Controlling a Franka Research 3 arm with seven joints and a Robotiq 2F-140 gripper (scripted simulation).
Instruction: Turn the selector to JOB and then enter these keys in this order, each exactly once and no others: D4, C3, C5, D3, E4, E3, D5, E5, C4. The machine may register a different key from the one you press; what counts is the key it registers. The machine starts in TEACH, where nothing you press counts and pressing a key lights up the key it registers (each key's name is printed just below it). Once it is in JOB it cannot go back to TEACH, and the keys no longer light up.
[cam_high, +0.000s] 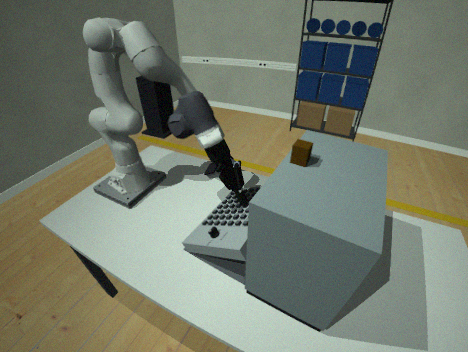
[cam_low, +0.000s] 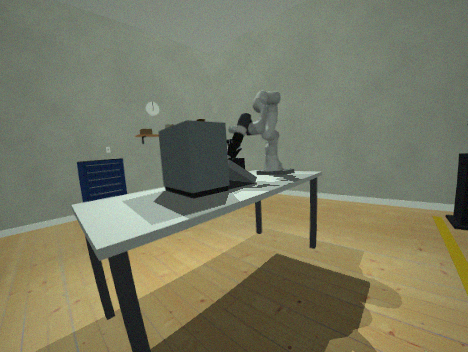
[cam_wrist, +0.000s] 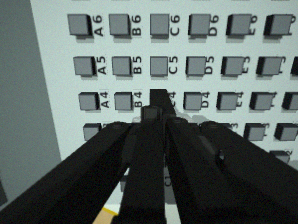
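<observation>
Now: the key 30 mm below my hand and 20 mm ahead of it. The rest, counted from my hand: selector knob 160 mm to the right, 40 mm below, 30 mm behind.
</observation>
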